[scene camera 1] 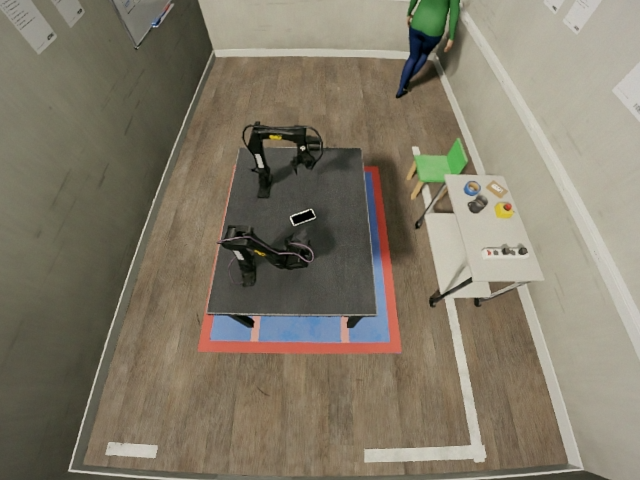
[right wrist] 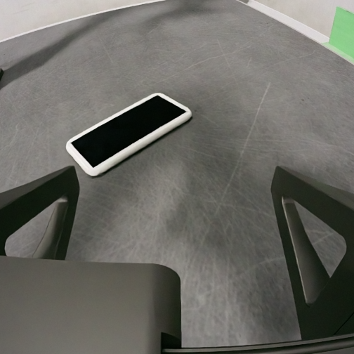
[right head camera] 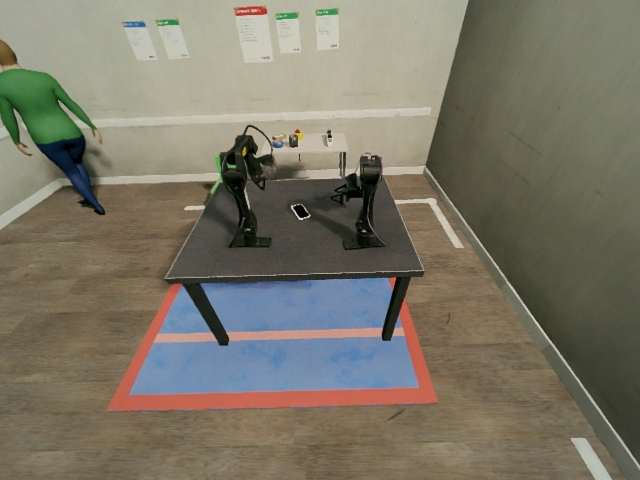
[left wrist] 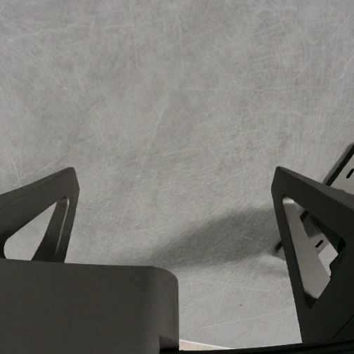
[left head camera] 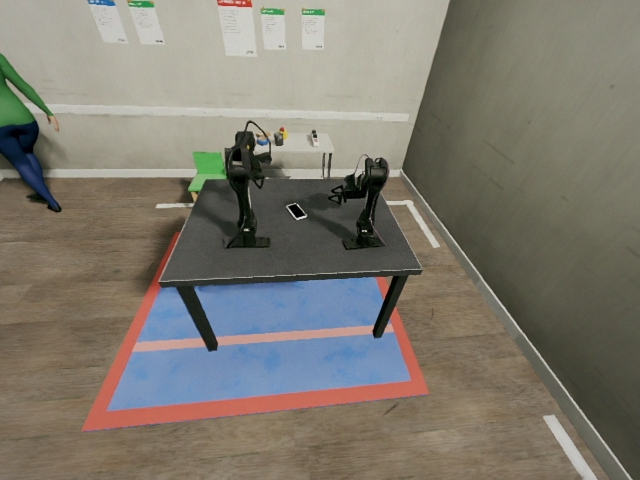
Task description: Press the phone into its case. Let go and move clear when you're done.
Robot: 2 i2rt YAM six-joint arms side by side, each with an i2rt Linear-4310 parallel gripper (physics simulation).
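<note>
The phone (left head camera: 296,211) (right head camera: 300,211) (scene camera 1: 302,217) (right wrist: 129,131) lies flat on the table, its black screen facing up inside the white case (right wrist: 142,143). The white rim shows all round the screen, with no visible tilt. My left gripper (scene camera 1: 302,166) (left wrist: 174,177) is open and empty, raised above the table and away from the phone, towards the top of the picture in scene camera 1. The phone does not show in the left wrist view. My right gripper (left head camera: 333,194) (right head camera: 334,196) (right wrist: 175,176) is open and empty above the table, beside the phone and apart from it.
The black table (left head camera: 289,260) (scene camera 1: 336,294) carries both arm bases. A side table (scene camera 1: 493,271) with a power strip (scene camera 1: 504,252) and several small objects stands beyond it, near a green chair (scene camera 1: 434,166). A person in green (right head camera: 41,105) is by the wall.
</note>
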